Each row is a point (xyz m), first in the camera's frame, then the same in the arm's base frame.
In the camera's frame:
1: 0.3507 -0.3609 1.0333
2: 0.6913 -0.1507 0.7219
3: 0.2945 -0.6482 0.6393
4: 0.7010 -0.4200 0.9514
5: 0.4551 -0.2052 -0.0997
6: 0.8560 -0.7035 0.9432
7: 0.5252 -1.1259 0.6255
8: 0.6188 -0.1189 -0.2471
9: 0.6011 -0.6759 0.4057
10: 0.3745 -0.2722 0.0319
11: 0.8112 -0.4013 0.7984
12: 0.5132 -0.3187 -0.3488
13: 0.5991 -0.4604 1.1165
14: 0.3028 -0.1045 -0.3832
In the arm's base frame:
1: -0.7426 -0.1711 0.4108
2: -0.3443 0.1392 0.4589
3: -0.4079 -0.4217 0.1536
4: -0.4590 -0.1437 0.6382
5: 0.1660 0.1192 -0.2288
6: -0.2999 -0.3842 0.7841
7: -0.1579 -0.8336 0.3759
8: 0.3588 0.2538 -0.2027
9: -0.0390 -0.3577 0.2495
10: 0.0305 0.0231 -0.2024
11: -0.2789 -0.0858 0.6267
12: 0.4183 0.0474 -0.3262
13: -0.6388 -0.2221 0.6660
14: 0.2745 0.2129 -0.5341

